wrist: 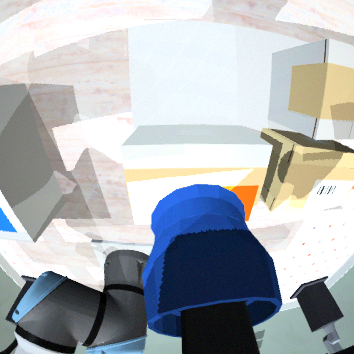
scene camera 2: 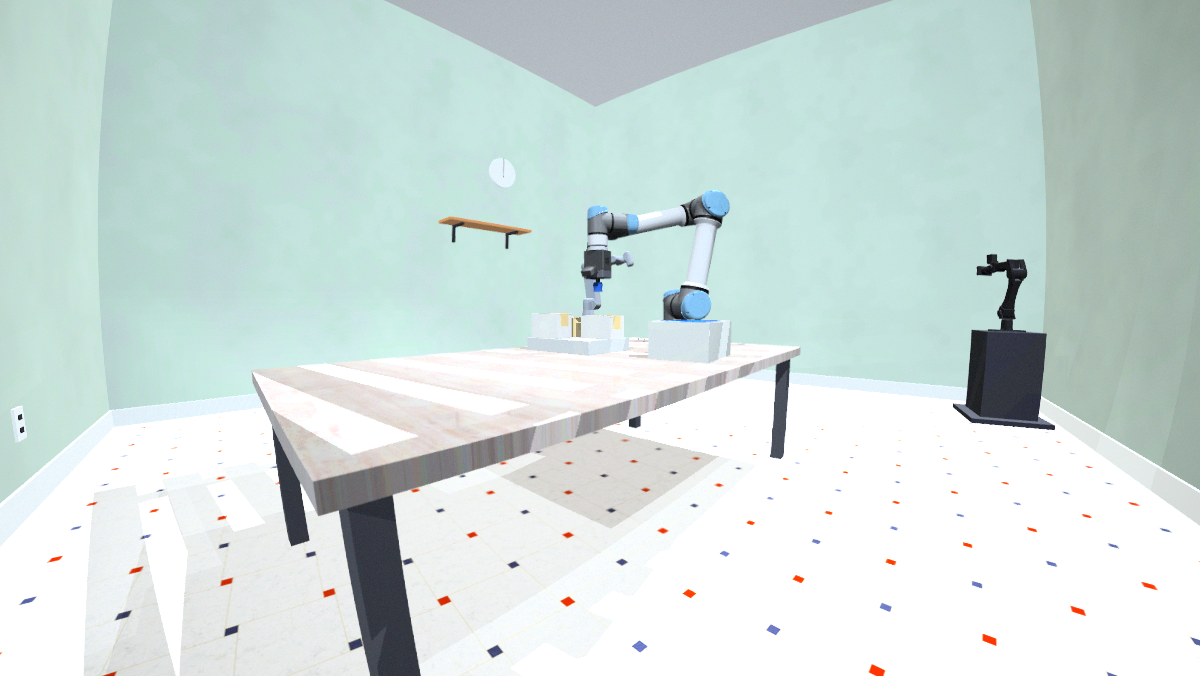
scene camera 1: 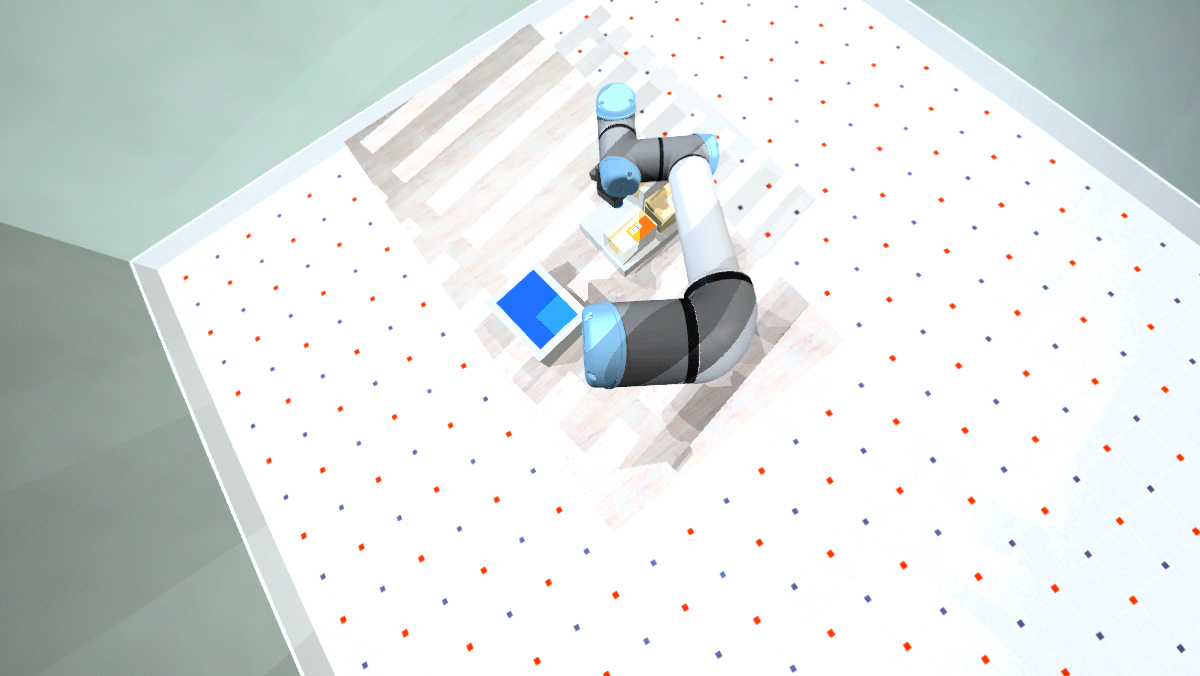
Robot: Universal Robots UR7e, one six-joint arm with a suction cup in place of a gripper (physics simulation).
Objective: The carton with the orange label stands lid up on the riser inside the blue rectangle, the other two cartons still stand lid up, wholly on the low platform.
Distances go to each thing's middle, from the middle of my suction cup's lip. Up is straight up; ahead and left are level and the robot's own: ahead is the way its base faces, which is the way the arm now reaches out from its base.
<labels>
Right now my suction cup is 150 mm above the carton with orange label (scene camera 1: 635, 230), 50 mm past it and 10 mm to the left of it. The rest, counted from my suction cup: riser with blue rectangle (scene camera 1: 547, 320) 360 mm to the left, 180 mm below, 20 mm behind; then low platform (scene camera 1: 593, 225) 210 mm below, 100 mm to the right.
</labels>
